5 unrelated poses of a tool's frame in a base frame.
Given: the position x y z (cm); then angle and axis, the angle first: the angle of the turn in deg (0 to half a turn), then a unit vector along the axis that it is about.
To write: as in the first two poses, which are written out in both.
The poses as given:
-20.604, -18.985, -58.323, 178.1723, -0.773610, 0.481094, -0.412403
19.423, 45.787, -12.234, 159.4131, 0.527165, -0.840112, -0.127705
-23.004, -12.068, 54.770, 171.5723, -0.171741, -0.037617, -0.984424
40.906, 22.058, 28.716, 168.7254, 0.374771, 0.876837, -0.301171
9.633, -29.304, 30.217, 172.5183, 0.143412, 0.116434, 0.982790
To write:
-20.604, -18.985, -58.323, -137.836, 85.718, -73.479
19.423, 45.787, -12.234, 84.037, -133.925, -20.358
-23.004, -12.068, 54.770, -29.466, -6.454, -168.900
40.906, 22.058, 28.716, 63.233, 147.945, -50.815
9.633, -29.304, 30.217, 24.741, 20.087, 169.549

